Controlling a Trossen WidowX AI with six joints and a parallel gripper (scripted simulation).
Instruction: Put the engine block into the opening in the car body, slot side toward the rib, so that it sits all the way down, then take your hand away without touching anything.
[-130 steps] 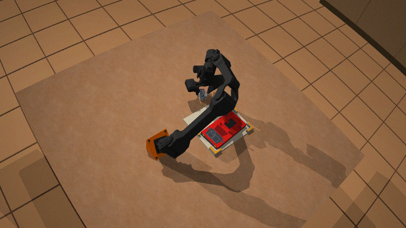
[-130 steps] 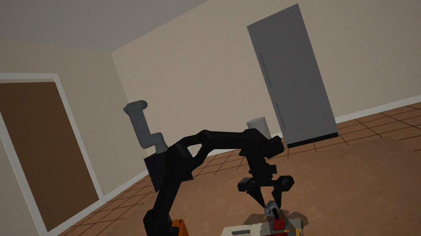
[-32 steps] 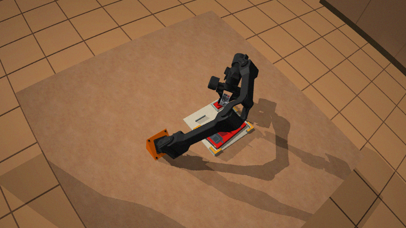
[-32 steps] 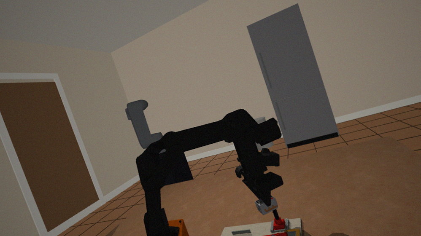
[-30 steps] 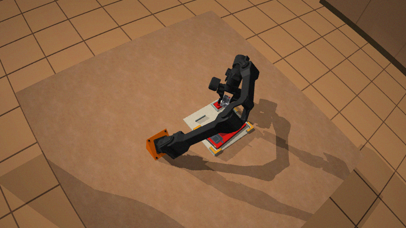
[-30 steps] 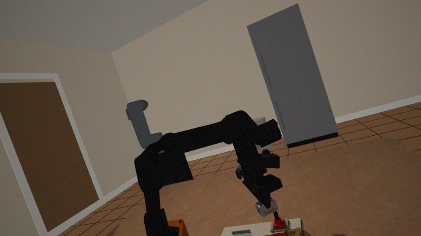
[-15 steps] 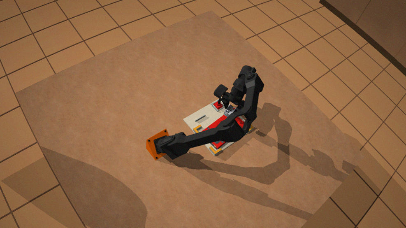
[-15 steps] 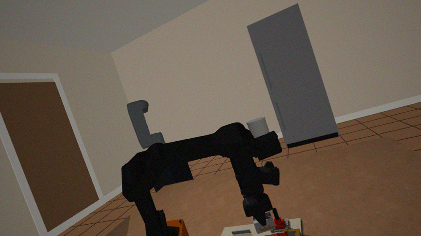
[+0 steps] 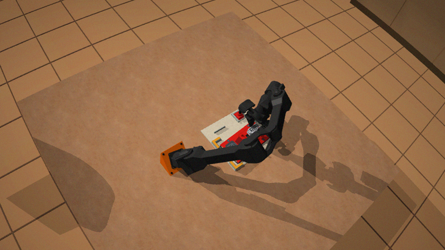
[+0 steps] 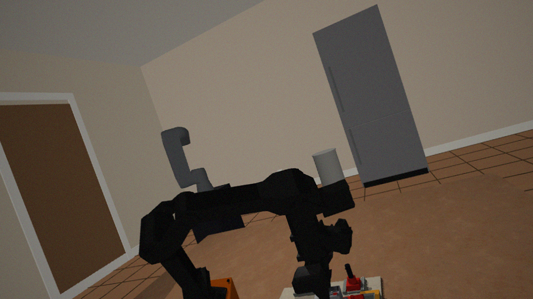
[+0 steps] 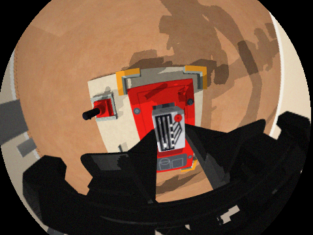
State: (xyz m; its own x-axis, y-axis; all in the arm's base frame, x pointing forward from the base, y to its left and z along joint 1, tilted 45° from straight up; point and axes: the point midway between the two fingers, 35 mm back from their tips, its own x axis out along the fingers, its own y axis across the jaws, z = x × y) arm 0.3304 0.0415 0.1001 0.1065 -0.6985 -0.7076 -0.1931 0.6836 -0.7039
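My gripper tip is 10 mm above the grey engine block.
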